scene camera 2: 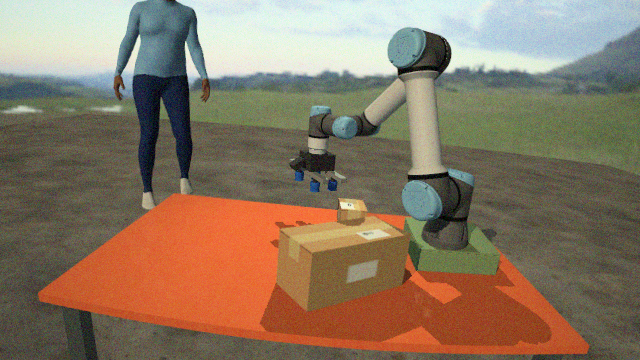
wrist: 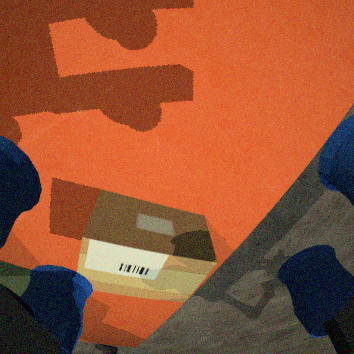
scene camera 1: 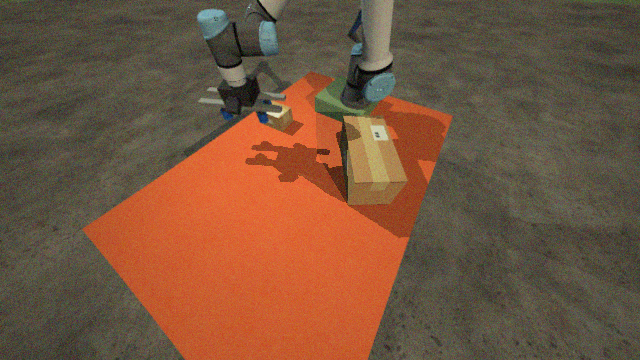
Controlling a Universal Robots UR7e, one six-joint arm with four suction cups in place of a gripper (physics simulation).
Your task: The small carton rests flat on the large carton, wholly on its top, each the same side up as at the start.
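Places are measured from the arm's base along level axes (x back, y down, z right), in millimetres.
Pixels of known places: hand, its tool point: (scene camera 2: pixel 315 184) (wrist: pixel 184 235) (scene camera 1: pixel 249 112); arm's base, origin of its link: (scene camera 2: pixel 444 239) (scene camera 1: pixel 355 99).
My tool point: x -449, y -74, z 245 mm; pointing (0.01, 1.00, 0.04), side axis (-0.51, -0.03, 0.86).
For each thing: its top centre in the pictures, then the offset to it from my tool point. Level surfaces: height alone.
- small carton, centre of its top: (wrist: pixel 142 277) (scene camera 2: pixel 352 204) (scene camera 1: pixel 273 108) dx +148, dy +71, dz +37 mm
- large carton, centre of its top: (scene camera 2: pixel 347 231) (scene camera 1: pixel 370 143) dx +130, dy -4, dz -475 mm
- orange table, height of its surface: dy +151 mm
The small carton (scene camera 1: pixel 284 119) (scene camera 2: pixel 351 214) (wrist: pixel 145 239) rests on the orange table near its far-left edge in scene camera 1, with a white barcode label on top. In scene camera 2 it shows behind the large carton (scene camera 1: pixel 367 160) (scene camera 2: pixel 330 265), which stands on the table with a tape strip and label on top. The cartons are apart. My gripper (scene camera 1: pixel 245 115) (scene camera 2: pixel 316 181) (wrist: pixel 184 231) has four blue suction cups, holds nothing and hangs above table height, near the small carton. In scene camera 1 it partly covers that carton. The large carton does not show in the wrist view.
The arm's base stands on a green block (scene camera 1: pixel 327 104) (scene camera 2: pixel 457 262) beside the large carton on the orange table (scene camera 1: pixel 240 260) (scene camera 2: pixel 165 265) (wrist: pixel 260 125). A person (scene camera 2: pixel 162 75) in a blue top stands beyond the table in scene camera 2.
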